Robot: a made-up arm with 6 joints.
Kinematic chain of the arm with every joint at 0, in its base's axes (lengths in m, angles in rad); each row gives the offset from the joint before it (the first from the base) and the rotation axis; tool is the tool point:
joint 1: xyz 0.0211 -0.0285 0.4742 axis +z
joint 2: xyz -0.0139 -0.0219 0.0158 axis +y
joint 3: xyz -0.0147 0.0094 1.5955 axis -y
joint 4: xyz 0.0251 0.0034 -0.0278 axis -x
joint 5: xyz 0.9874 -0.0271 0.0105 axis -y
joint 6: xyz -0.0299 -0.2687 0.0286 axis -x
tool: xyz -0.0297 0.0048 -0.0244
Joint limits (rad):
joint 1: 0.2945..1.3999
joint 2: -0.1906..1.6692
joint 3: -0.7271..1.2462
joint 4: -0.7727..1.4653
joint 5: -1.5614..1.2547
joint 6: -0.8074..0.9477
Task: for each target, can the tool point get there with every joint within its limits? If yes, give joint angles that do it. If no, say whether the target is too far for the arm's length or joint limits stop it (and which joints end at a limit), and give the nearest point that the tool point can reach.
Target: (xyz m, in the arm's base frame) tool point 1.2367 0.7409 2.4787
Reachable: yes | joints 0.7833 0.3750 1.0167 -0.4472 -0.8281 0.7163
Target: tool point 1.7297 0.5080 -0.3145
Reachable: yes | joints 0.4215 1.4861 -0.0474 0.6199 -0.3611 -0.6624
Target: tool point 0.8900 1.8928 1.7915
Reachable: yes | joints 1.2864 0.8160 1.0336 -0.1313 -0.6465 -0.4274
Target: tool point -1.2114 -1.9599 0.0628
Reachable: no: joint limits stop it (at a limit: joint 1, joint 2, joint 3, joint 4, joint 5, joint 6) | nearest point 0.7643 -0.0978 -0.2015 | short by 2.728 m
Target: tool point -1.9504 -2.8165 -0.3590
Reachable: no: too far | nearest point 0.7643 -0.0978 -0.2015 | short by 3.845 m
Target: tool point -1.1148 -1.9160 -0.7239
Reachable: no: joint limits stop it (at a limit: joint 1, joint 2, joint 3, joint 4, joint 5, joint 6) | nearest point 0.7643 -0.0978 -0.2015 | short by 2.666 m
